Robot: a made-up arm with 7 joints. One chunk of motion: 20 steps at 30 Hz.
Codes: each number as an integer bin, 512 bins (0 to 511) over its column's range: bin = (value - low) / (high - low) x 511, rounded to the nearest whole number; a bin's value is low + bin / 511 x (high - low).
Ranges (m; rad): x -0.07..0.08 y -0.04..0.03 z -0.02..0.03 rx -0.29..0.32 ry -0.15..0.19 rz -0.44..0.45
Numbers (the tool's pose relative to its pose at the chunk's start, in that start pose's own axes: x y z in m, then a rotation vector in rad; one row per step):
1: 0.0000 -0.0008 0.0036 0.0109 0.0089 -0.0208
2: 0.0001 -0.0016 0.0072 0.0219 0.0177 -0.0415
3: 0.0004 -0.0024 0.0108 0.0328 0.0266 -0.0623
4: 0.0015 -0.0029 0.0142 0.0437 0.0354 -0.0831
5: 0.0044 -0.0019 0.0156 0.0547 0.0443 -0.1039
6: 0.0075 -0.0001 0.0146 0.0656 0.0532 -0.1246
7: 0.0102 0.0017 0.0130 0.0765 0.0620 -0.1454
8: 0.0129 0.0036 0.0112 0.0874 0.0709 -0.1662
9: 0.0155 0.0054 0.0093 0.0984 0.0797 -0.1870
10: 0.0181 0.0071 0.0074 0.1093 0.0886 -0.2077
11: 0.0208 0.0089 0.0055 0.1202 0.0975 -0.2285
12: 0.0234 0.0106 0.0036 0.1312 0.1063 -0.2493
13: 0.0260 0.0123 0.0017 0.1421 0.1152 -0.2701
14: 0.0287 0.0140 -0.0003 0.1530 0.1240 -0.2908
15: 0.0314 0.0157 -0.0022 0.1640 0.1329 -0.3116
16: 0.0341 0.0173 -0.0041 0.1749 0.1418 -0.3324
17: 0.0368 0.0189 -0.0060 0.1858 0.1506 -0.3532
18: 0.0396 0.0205 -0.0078 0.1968 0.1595 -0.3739
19: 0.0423 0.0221 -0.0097 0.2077 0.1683 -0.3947
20: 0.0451 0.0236 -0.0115 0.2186 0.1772 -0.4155
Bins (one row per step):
1: 238 286 241 252 239 241
2: 239 280 278 261 252 229
3: 240 274 315 270 265 217
4: 244 271 350 280 279 205
5: 253 278 364 289 292 193
6: 264 291 354 298 305 181
7: 273 304 337 307 319 169
8: 282 318 319 316 332 157
9: 291 331 299 325 345 145
10: 300 344 280 334 359 133
11: 309 357 261 344 372 121
12: 318 369 241 353 385 109
13: 327 382 222 362 399 98
14: 336 394 201 371 412 86
15: 345 407 182 380 425 74
16: 355 418 162 389 439 62
17: 364 430 143 399 452 50
18: 373 442 125 408 465 38
19: 383 453 105 417 478 26
20: 392 464 87 426 492 14

